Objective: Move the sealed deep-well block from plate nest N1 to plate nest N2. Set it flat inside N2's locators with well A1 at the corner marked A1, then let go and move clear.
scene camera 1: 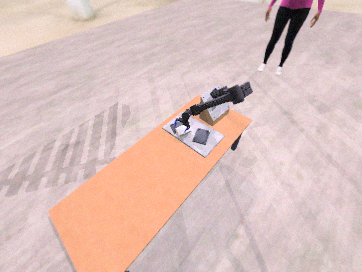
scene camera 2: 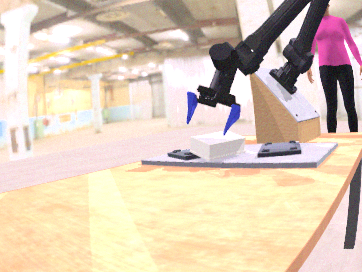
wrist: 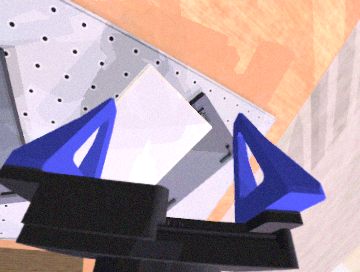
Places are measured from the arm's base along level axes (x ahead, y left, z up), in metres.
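Pixels of known places: gripper, fingertip midpoint: [scene camera 1: 179, 130] [scene camera 2: 205, 129] [wrist: 176, 111]; arm's base, link origin: [scene camera 1: 215, 95] [scene camera 2: 282, 82].
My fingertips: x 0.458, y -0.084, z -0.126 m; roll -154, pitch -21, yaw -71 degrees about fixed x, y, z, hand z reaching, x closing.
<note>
Ahead of a thing's pixels: the offset from my fingertips to its top centre. Level surfaces: height alone.
The sealed block {0.052 m back, 0.005 m left, 0.017 m down} [scene camera 1: 183, 131] [scene camera 2: 216, 146] [wrist: 157, 120] is a white box. It lies askew, partly over the dark nest {0.084 m back, 0.071 m right, 0.059 m down} [scene camera 2: 181, 154] [wrist: 214, 120] at the left in the scene camera 2 view; part of that nest is hidden under it. Whether the block is slightly tilted is hard to tell. The other dark nest {0.109 m back, 0.168 m left, 0.059 m down} [scene camera 1: 201, 136] [scene camera 2: 280, 148] [wrist: 7, 105] bears no block. The nest labels and well A1 cannot be read. My gripper [scene camera 1: 181, 126] [scene camera 2: 207, 129] [wrist: 176, 111] is open and empty, with its blue fingertips above the block, turned relative to its sides.
Both nests are on a grey perforated plate {0.109 m back, 0.064 m left, 0.076 m down} [scene camera 1: 210, 147] [scene camera 2: 230, 164] [wrist: 46, 56] on the orange table {0.090 m down} [scene camera 1: 135, 185] [scene camera 2: 150, 215]. A wooden wedge stand [scene camera 1: 215, 118] [scene camera 2: 267, 110] carries the arm base behind the plate. A person [scene camera 1: 287, 30] [scene camera 2: 336, 45] stands beyond the table.
</note>
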